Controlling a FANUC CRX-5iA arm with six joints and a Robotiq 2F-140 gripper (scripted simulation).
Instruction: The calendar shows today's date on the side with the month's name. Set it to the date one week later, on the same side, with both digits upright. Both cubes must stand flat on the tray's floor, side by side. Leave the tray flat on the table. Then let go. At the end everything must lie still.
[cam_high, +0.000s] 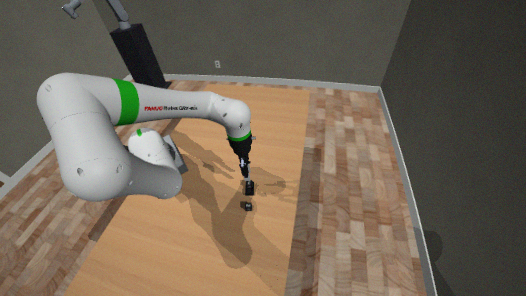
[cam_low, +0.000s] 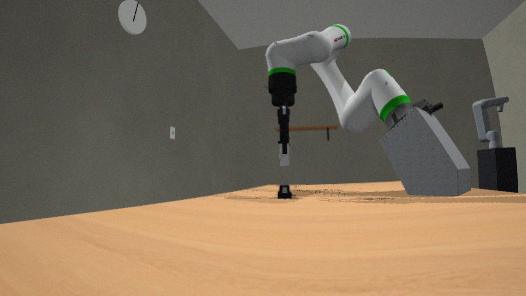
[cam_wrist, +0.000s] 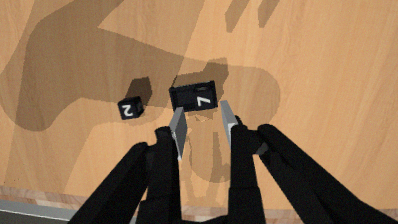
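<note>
Now: hand 11 cm above the black cube. The rest, counted from my hand: black calendar cube: 2 cm ahead, 12 cm to the right, 12 cm below; black tray: 2 cm to the right, 12 cm below.
</note>
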